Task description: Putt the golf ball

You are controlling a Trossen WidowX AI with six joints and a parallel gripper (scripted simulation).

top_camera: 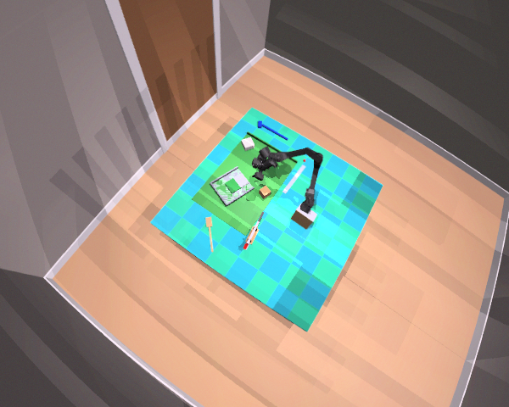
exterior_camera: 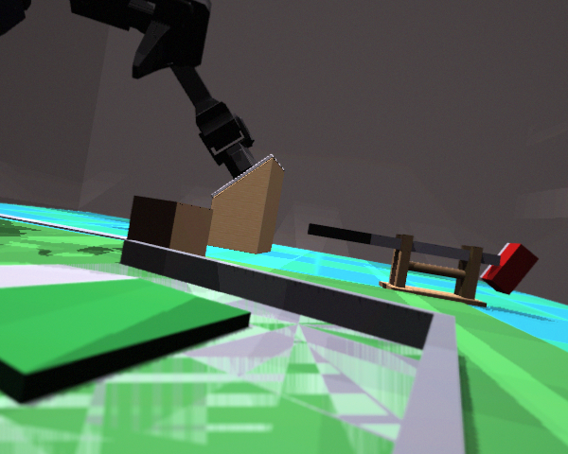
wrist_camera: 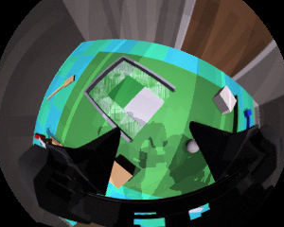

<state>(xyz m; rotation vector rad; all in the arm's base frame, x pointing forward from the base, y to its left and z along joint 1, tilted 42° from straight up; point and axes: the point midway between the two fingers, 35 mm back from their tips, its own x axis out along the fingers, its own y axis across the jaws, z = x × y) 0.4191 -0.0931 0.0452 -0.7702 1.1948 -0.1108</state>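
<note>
The brown block is 13 cm behind my gripper tip, 5 cm to the left of it and 12 cm below it. Round my gripper tip: white block 17 cm ahead, 27 cm to the right, 13 cm below; then white golf ball 2 cm behind, 13 cm to the right, 13 cm below; then red putter 20 cm behind, 36 cm to the left, 10 cm below.
</note>
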